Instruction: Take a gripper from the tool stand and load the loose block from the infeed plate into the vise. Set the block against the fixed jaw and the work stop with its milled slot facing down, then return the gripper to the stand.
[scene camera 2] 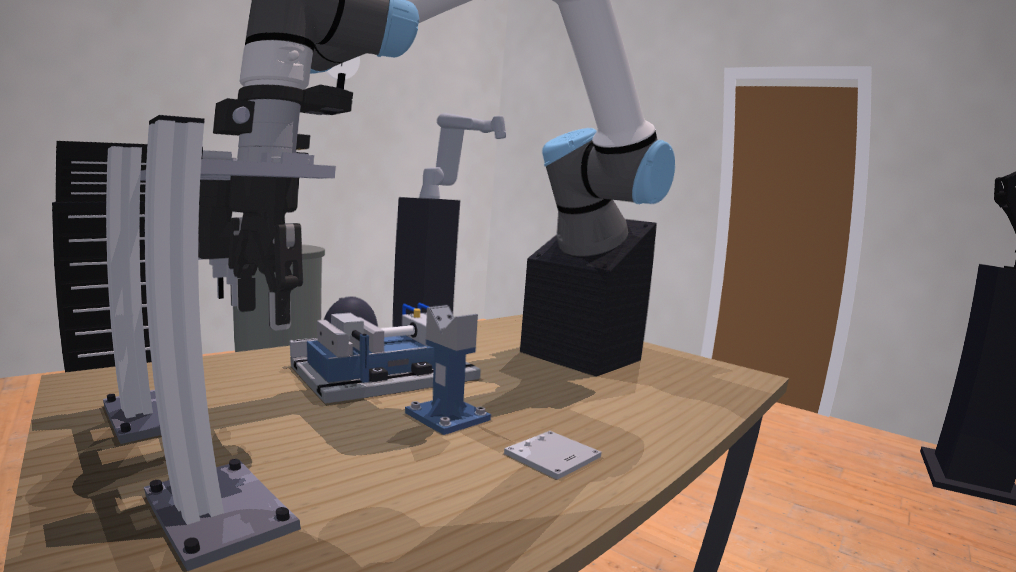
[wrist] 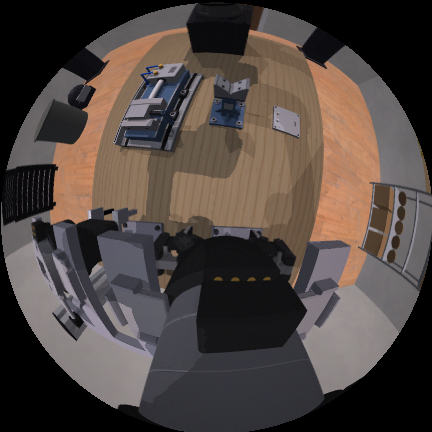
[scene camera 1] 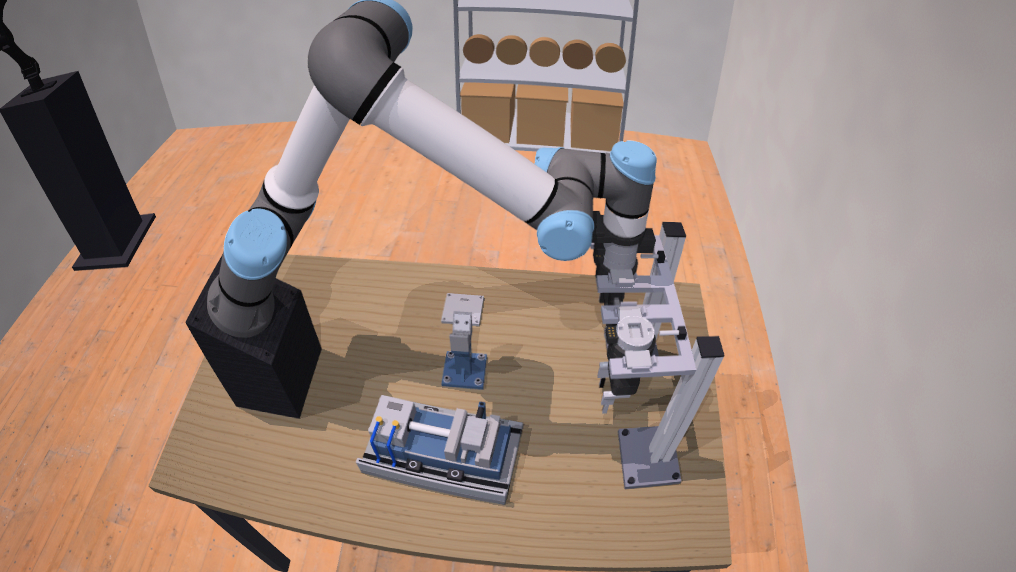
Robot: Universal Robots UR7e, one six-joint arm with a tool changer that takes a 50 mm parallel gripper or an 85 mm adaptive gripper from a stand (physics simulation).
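Places are measured from the arm's base along level axes (x down, y ahead, z right), in centimetres.
Where they show: end effector, tool point: [scene camera 2: 267, 148]; arm's base, origin of the base link: [scene camera 2: 593, 237] [scene camera 1: 239, 305].
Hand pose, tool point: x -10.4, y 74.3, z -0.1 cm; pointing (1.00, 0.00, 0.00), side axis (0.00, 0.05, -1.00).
Each offset is from my tool point to the centre of the thing.
The block {dx +26.5, dy -26.9, dz +19.9 cm} [scene camera 1: 474, 432] [scene camera 2: 346, 323] [wrist: 140, 110] sits between the jaws of the blue and grey vise {dx +31.1, dy -33.9, dz +18.4 cm} [scene camera 1: 426, 449] [scene camera 2: 332, 365], against the fixed jaw [scene camera 1: 488, 451] [wrist: 137, 123]. The dark work stop {dx +27.0, dy -25.8, dz +15.2 cm} [scene camera 1: 481, 409] stands beside it; contact there and the slot are hard to tell. The infeed plate {dx +35.6, dy -28.9, dz -20.2 cm} [scene camera 1: 455, 308] [scene camera 2: 553, 453] [wrist: 286, 121] bears no block. My black adaptive gripper [scene camera 2: 263, 310] hangs at the fork of the tool stand [scene camera 1: 686, 406] [scene camera 2: 177, 319] with its fingers apart and empty. The arm's wrist is right above it; whether the coupling is locked is hidden.
The parallel gripper [scene camera 1: 634, 331] rests in the neighbouring fork of the stand. A blue pedestal with a V-shaped top {dx +28.0, dy -28.8, dz -2.0 cm} [scene camera 1: 461, 339] [scene camera 2: 449, 376] [wrist: 231, 89] stands between vise and plate. The stand's two upright posts rise close to the arm's wrist.
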